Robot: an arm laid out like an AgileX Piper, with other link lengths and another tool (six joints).
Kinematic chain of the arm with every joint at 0, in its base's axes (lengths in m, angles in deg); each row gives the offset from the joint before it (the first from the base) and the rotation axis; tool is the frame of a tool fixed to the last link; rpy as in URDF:
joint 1: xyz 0 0 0.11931 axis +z
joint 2: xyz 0 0 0 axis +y
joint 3: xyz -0.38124 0 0.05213 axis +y
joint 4: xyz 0.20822 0 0.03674 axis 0.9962 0 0.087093
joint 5: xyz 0 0 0 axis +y
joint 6: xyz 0.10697 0 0.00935 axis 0.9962 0 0.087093
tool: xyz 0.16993 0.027 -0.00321 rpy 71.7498 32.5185 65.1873
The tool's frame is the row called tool.
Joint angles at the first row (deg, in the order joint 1, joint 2, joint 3, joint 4, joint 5, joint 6):
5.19 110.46 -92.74 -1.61 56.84 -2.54
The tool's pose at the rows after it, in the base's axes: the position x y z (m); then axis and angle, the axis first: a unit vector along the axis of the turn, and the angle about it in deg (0 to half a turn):
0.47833 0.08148 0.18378 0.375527 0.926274 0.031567 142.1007
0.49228 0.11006 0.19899 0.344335 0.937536 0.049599 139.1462
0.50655 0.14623 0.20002 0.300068 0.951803 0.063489 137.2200
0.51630 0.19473 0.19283 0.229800 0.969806 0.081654 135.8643
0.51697 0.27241 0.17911 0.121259 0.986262 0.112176 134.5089
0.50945 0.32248 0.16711 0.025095 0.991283 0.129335 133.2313
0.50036 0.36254 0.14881 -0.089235 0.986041 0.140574 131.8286
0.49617 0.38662 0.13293 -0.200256 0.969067 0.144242 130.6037
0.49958 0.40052 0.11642 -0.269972 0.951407 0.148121 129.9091
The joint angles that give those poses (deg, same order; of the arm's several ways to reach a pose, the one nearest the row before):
7.52 110.46 -97.10 -1.75 58.19 -3.94
10.98 111.40 -101.66 -2.62 58.80 -4.34
15.08 114.13 -106.41 -3.64 59.10 -5.38
19.98 117.83 -111.42 -4.00 59.18 -8.65
27.35 123.10 -118.26 -4.00 59.15 -13.80
32.27 126.24 -121.60 -4.31 58.22 -19.49
36.31 128.81 -122.21 -4.62 55.25 -27.72
38.71 130.78 -122.21 -4.62 52.43 -37.26
39.51 132.80 -122.22 -3.87 49.64 -44.34

